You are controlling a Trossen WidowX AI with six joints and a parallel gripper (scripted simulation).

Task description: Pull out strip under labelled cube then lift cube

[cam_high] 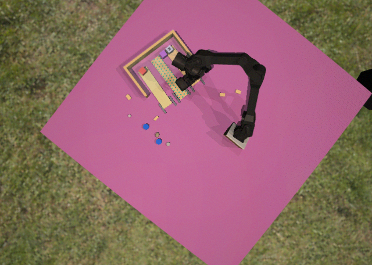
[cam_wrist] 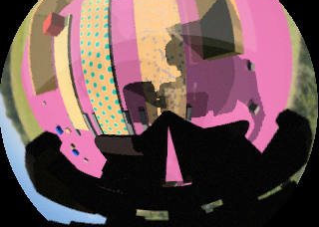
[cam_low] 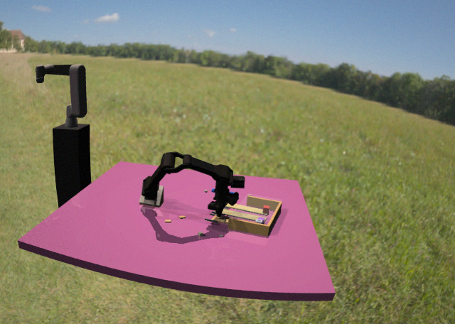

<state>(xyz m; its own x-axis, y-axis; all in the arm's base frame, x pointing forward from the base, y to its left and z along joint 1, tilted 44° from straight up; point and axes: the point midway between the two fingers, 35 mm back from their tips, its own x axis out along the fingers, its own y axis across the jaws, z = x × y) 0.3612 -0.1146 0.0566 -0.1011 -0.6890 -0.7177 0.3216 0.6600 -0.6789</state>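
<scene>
Now: gripper tip 80 mm short of the orange strip, 30 mm to the left of it and 10 mm above it. Also, from my gripper tip: labelled cube: 190 mm ahead, 60 mm to the right, 10 mm above.
</scene>
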